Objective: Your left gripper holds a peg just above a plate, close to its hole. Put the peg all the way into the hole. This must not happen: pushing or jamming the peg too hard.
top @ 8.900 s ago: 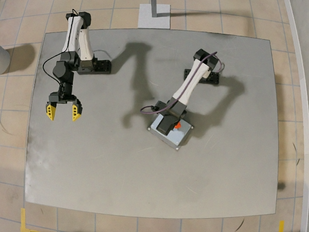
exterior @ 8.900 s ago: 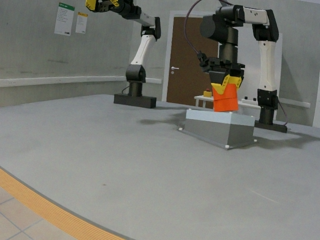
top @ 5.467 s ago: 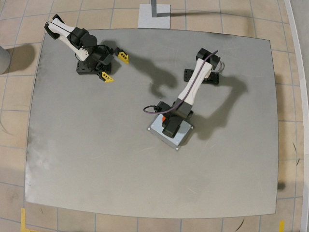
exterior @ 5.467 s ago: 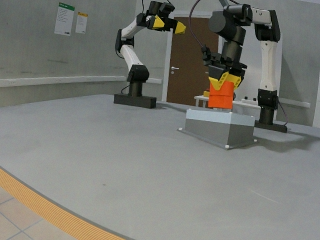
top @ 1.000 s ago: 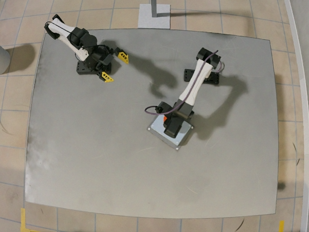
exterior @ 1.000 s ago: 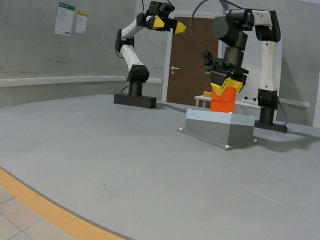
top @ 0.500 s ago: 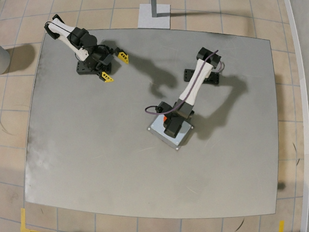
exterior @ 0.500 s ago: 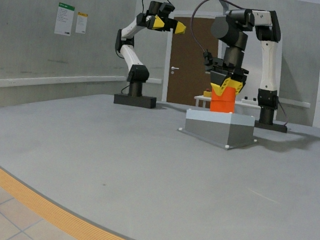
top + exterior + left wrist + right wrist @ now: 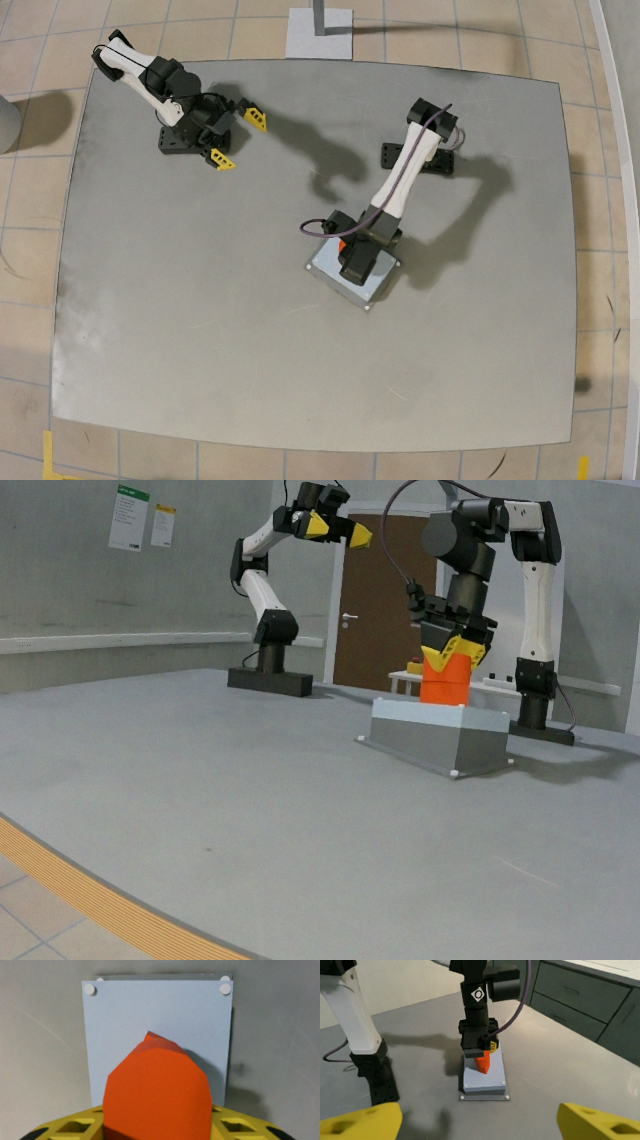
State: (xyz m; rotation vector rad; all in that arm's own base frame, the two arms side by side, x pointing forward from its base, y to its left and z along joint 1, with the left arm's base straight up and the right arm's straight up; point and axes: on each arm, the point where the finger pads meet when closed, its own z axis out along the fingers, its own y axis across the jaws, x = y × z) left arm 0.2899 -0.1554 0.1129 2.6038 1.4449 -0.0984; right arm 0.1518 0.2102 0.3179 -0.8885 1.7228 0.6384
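Note:
Right now the light blue plate is 70 mm below my left hand and 10 mm ahead of it. The rest, counted from my left hand: grey block: 80 mm below, 10 mm ahead; orange peg: 20 mm below.

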